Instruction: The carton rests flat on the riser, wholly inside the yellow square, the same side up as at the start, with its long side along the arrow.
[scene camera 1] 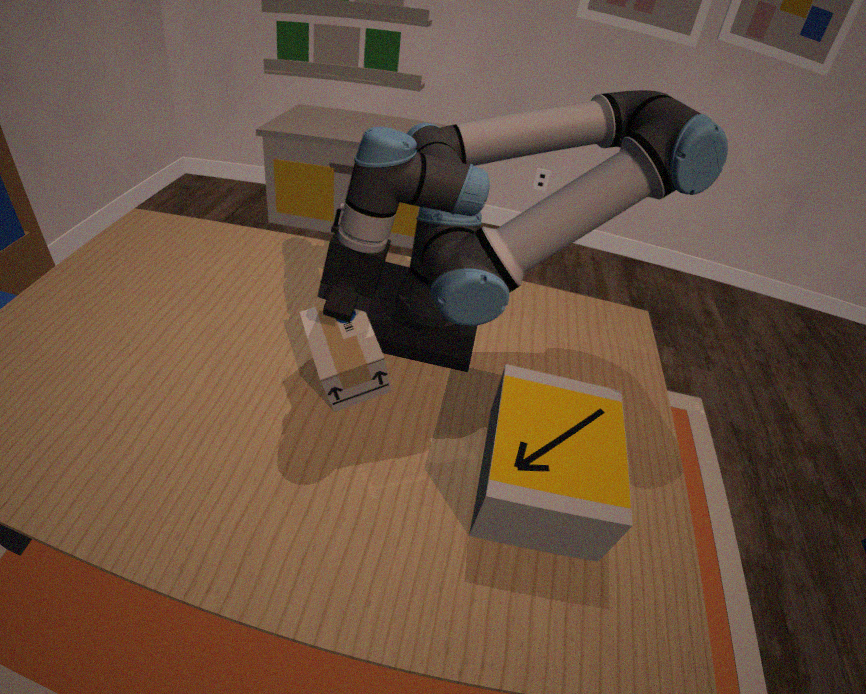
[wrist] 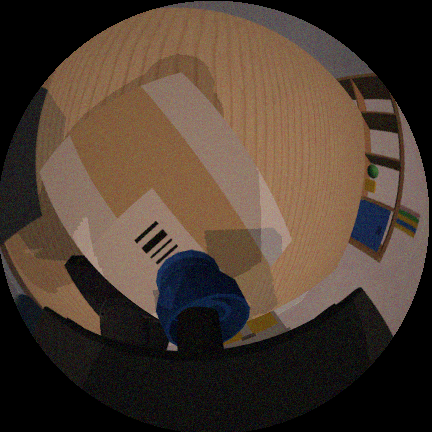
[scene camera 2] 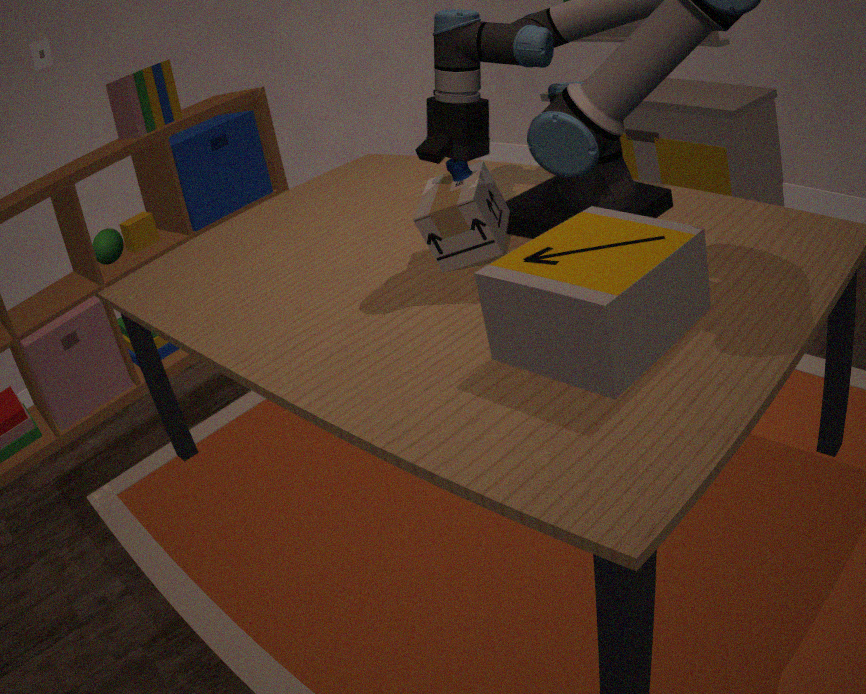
my suction cup: grips a carton
a grey riser: on the table
